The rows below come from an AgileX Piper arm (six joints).
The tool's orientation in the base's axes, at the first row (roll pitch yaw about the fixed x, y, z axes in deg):
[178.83 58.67 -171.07]
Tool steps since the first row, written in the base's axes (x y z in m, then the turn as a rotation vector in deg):
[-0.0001 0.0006 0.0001 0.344 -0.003 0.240]
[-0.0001 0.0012 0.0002 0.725 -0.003 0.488]
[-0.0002 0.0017 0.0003 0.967 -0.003 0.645]
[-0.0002 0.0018 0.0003 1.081 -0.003 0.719]
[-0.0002 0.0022 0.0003 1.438 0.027 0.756]
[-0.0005 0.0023 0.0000 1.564 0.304 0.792]
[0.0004 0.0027 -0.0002 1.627 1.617 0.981]
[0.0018 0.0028 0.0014 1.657 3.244 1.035]
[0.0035 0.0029 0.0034 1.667 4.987 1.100]
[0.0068 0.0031 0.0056 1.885 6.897 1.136]
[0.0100 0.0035 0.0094 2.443 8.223 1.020]
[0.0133 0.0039 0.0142 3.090 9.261 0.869]
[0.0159 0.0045 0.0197 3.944 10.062 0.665]
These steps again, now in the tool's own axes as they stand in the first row. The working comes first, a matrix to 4 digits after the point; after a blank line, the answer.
The tool's axes in the first row as the columns of a matrix, in the base's axes (used below as rounded here):
[-0.5137 -0.1724 0.8405]
[-0.0807 0.9850 0.1527]
[-0.8542 0.0106 -0.5199]

[-0.0001 0.0006 0.0000 -0.381 -0.060 0.164]
[-0.0002 0.0012 0.0000 -0.789 -0.123 0.355]
[-0.0003 0.0017 -0.0001 -1.047 -0.163 0.477]
[-0.0003 0.0018 0.0000 -1.169 -0.182 0.534]
[-0.0003 0.0022 0.0000 -1.387 -0.213 0.820]
[0.0001 0.0024 -0.0001 -1.504 0.038 0.949]
[-0.0003 0.0026 0.0009 -1.804 1.323 1.104]
[-0.0023 0.0025 0.0012 -1.997 2.921 1.350]
[-0.0049 0.0023 0.0016 -2.198 4.636 1.591]
[-0.0085 0.0019 0.0033 -2.495 6.481 2.047]
[-0.0134 0.0018 0.0041 -2.790 7.689 2.779]
[-0.0193 0.0017 0.0044 -3.077 8.599 3.560]
[-0.0254 0.0019 0.0038 -3.406 9.238 4.506]

